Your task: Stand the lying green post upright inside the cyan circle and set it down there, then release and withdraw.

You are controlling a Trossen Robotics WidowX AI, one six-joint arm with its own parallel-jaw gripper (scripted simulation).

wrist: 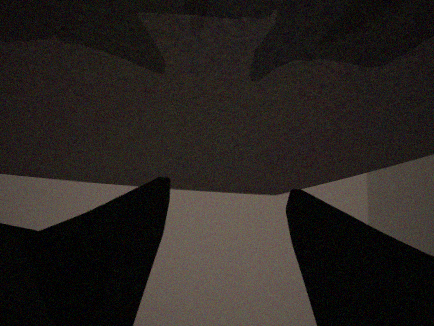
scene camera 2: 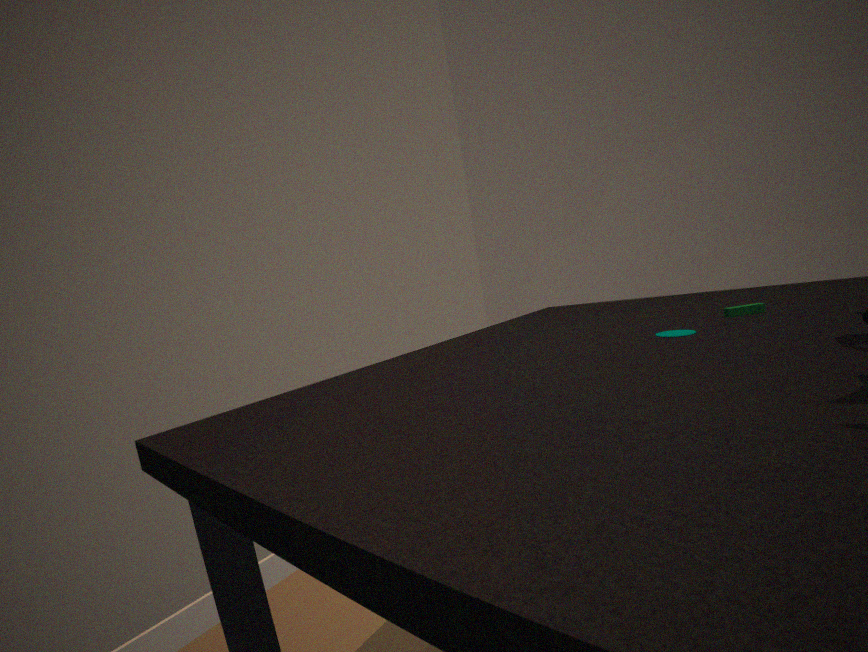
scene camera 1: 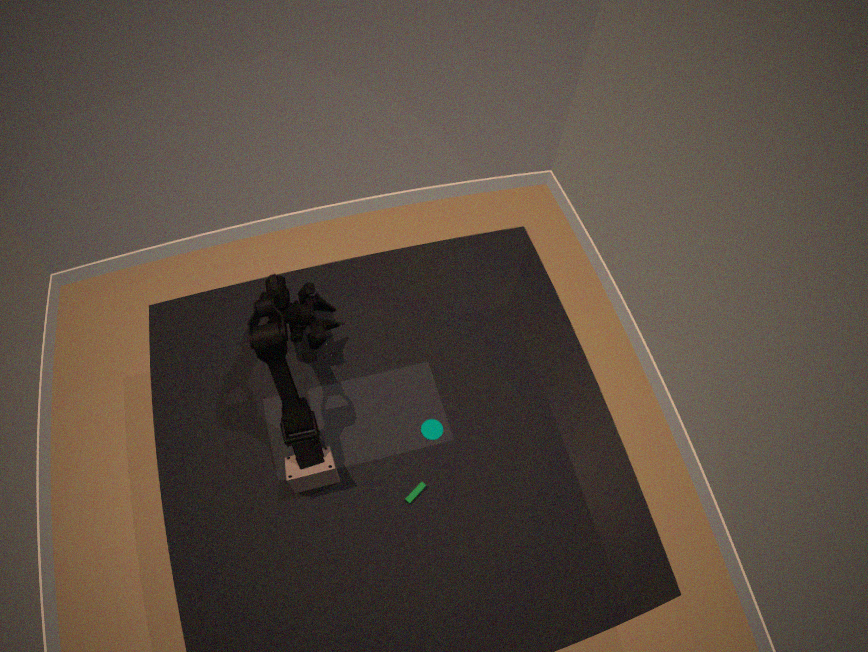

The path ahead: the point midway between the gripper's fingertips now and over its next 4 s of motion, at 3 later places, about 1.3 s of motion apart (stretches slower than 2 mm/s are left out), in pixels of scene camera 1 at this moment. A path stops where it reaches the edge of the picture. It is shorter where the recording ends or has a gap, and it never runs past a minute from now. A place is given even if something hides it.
My gripper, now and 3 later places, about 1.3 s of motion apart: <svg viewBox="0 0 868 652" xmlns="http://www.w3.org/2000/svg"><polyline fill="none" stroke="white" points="337,317 430,425 420,486 423,482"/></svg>
